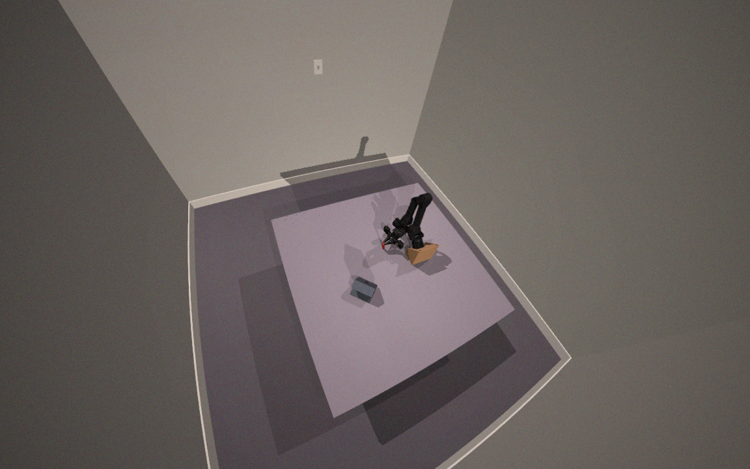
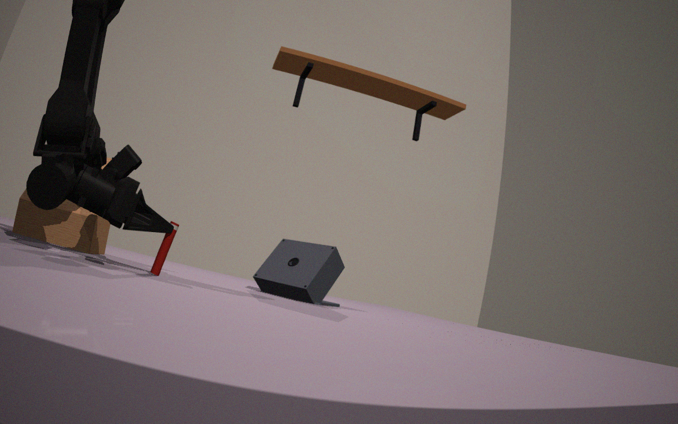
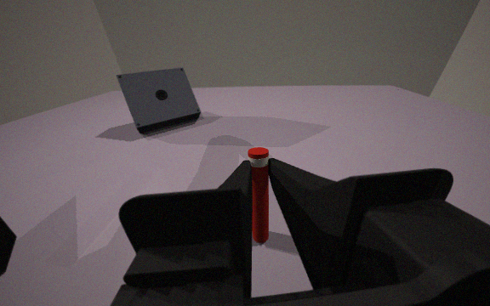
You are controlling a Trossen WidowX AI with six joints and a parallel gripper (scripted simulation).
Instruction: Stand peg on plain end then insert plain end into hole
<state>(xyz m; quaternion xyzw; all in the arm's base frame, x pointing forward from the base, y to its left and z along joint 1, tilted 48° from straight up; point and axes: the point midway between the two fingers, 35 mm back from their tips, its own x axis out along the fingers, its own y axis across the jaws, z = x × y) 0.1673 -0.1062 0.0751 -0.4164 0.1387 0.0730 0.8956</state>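
The red peg lies 10 mm below my gripper tip. Also, from my gripper tip: grey sloped panel 230 mm ahead, 240 mm to the left, 20 mm below.
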